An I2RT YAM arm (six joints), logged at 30 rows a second.
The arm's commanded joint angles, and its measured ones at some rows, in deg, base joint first. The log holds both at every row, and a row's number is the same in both.
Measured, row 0:
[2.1, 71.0, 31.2, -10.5, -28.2, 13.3]
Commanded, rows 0 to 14:
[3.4, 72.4, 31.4, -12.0, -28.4, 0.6]
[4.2, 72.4, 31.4, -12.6, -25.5, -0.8]
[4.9, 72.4, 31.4, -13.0, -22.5, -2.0]
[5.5, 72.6, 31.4, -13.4, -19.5, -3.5]
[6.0, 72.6, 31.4, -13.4, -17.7, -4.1]
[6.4, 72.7, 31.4, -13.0, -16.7, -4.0]
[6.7, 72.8, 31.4, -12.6, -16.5, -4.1]
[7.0, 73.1, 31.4, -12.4, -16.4, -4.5]
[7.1, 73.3, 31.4, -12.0, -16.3, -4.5]
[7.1, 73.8, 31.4, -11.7, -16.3, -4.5]
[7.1, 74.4, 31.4, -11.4, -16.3, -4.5]
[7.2, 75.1, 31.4, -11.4, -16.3, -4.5]
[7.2, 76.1, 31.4, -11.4, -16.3, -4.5]
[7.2, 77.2, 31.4, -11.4, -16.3, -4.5]
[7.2, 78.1, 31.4, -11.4, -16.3, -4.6]
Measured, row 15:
[6.8, 75.1, 31.2, -11.5, -17.8, -3.1]
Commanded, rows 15 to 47:
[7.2, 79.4, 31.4, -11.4, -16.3, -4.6]
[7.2, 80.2, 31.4, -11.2, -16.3, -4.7]
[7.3, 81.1, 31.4, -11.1, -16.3, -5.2]
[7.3, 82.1, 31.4, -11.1, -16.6, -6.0]
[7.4, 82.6, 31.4, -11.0, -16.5, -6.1]
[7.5, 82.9, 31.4, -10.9, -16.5, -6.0]
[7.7, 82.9, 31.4, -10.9, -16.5, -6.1]
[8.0, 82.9, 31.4, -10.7, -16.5, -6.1]
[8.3, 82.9, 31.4, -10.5, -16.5, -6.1]
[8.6, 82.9, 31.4, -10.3, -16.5, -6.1]
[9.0, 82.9, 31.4, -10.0, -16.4, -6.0]
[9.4, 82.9, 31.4, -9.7, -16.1, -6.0]
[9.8, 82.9, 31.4, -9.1, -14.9, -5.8]
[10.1, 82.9, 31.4, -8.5, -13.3, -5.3]
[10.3, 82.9, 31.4, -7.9, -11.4, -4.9]
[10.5, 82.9, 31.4, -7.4, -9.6, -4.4]
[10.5, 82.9, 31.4, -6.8, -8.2, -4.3]
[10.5, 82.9, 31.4, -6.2, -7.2, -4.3]
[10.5, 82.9, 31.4, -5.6, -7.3, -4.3]
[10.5, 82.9, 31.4, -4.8, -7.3, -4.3]
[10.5, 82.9, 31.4, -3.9, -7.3, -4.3]
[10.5, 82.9, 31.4, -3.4, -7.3, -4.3]
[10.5, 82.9, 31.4, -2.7, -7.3, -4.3]
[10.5, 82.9, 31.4, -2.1, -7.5, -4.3]
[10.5, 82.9, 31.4, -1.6, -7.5, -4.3]
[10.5, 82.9, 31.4, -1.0, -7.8, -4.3]
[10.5, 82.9, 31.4, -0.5, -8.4, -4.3]
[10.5, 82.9, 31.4, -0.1, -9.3, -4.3]
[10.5, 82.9, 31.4, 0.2, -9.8, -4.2]
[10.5, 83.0, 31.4, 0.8, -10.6, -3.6]
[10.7, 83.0, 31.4, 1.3, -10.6, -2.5]
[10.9, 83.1, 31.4, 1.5, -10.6, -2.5]
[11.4, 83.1, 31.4, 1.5, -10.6, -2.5]
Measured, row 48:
[10.4, 82.5, 31.2, 1.0, -9.2, -4.1]
